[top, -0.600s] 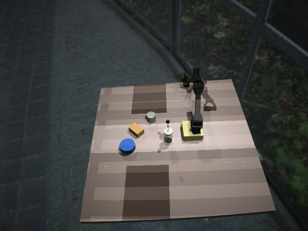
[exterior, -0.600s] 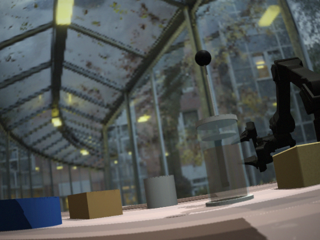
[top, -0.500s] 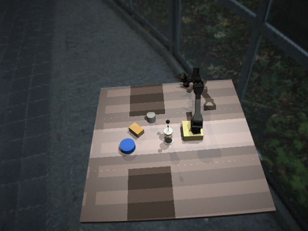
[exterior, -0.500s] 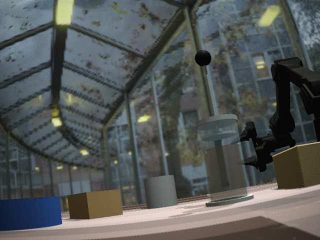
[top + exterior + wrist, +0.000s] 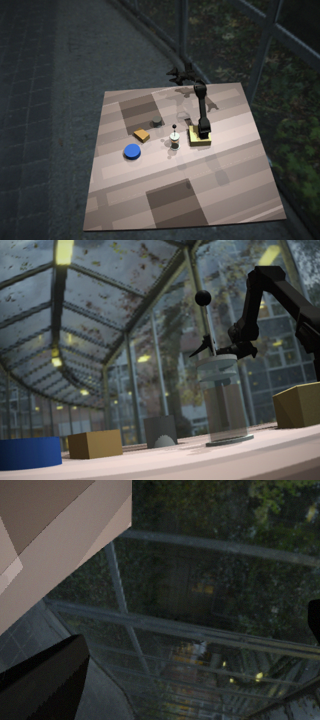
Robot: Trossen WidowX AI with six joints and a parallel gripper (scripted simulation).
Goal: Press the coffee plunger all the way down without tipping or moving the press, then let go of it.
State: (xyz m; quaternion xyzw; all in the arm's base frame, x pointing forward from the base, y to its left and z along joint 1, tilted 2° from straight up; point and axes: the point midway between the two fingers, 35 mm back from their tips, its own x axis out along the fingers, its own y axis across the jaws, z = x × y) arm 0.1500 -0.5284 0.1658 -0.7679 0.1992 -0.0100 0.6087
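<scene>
Right now my gripper tip is 40 mm short of the glass coffee press, 530 mm to the right of it and 110 mm above it. Also, from my gripper tip: blue disc: 370 mm ahead, 550 mm to the left, 210 mm below.
</scene>
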